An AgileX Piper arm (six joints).
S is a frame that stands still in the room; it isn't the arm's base.
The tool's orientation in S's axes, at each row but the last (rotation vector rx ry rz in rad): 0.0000 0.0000 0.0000; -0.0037 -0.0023 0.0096; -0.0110 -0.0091 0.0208; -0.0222 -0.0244 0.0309; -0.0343 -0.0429 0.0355; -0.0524 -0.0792 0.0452; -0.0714 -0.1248 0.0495; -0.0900 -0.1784 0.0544; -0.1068 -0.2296 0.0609; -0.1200 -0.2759 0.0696
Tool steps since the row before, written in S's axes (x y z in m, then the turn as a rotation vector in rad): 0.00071 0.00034 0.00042 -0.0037 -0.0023 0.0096; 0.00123 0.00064 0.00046 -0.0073 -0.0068 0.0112; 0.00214 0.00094 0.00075 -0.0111 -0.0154 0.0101; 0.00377 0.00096 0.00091 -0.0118 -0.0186 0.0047; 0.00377 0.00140 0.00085 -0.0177 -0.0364 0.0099; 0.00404 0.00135 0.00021 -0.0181 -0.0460 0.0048; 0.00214 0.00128 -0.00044 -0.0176 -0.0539 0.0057; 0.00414 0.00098 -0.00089 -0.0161 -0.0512 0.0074; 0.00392 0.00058 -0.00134 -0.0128 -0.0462 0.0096; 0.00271 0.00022 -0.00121 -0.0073 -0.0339 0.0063
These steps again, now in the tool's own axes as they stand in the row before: 0.00071 0.00034 0.00042 -0.0037 -0.0023 0.0096; 0.00124 0.00063 0.00046 -0.0073 -0.0068 0.0112; 0.00217 0.00089 0.00074 -0.0113 -0.0153 0.0100; 0.00382 0.00082 0.00084 -0.0123 -0.0183 0.0046; 0.00385 0.00124 0.00073 -0.0186 -0.0361 0.0094; 0.00410 0.00116 -0.00005 -0.0198 -0.0454 0.0039; 0.00214 0.00121 -0.00062 -0.0196 -0.0533 0.0042; 0.00397 0.00087 -0.00153 -0.0177 -0.0509 0.0058; 0.00355 0.00054 -0.00214 -0.0136 -0.0463 0.0077; 0.00230 0.00023 -0.00188 -0.0082 -0.0340 0.0043
